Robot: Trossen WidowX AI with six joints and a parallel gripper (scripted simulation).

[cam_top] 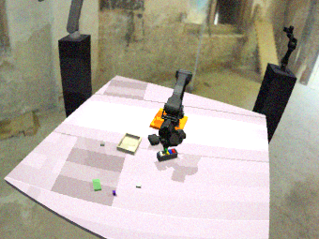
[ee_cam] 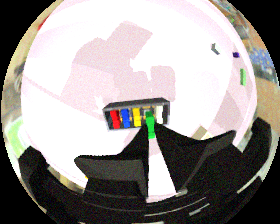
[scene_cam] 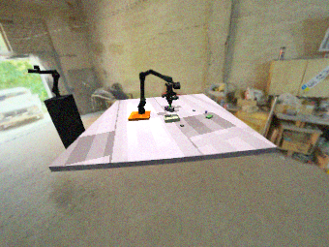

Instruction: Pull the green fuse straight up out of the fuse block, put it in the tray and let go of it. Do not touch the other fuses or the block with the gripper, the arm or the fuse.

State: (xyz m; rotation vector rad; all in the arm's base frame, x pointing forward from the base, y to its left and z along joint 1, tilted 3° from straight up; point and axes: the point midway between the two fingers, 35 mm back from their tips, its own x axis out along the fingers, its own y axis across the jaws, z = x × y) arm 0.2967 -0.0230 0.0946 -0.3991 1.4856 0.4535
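My gripper tip is 50 mm past the beige tray, 200 mm to the left of it and 60 mm above it. The rest, counted from my gripper tip: green fuse: 10 mm below.
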